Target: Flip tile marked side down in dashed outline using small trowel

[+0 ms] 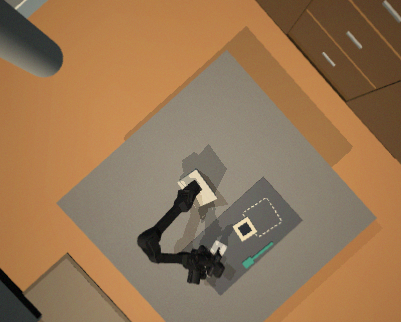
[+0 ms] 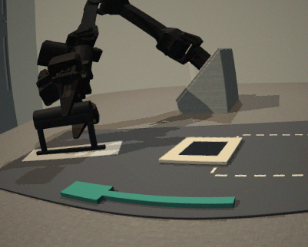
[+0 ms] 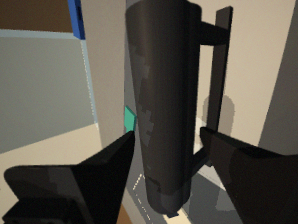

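My gripper tip is 180 mm to the right of the dark mat, 70 mm above it and 10 mm past it. Round my gripper tip: trowel 170 mm to the left, 130 mm ahead, 50 mm below; then tile 220 mm to the left, 50 mm below, 30 mm behind.
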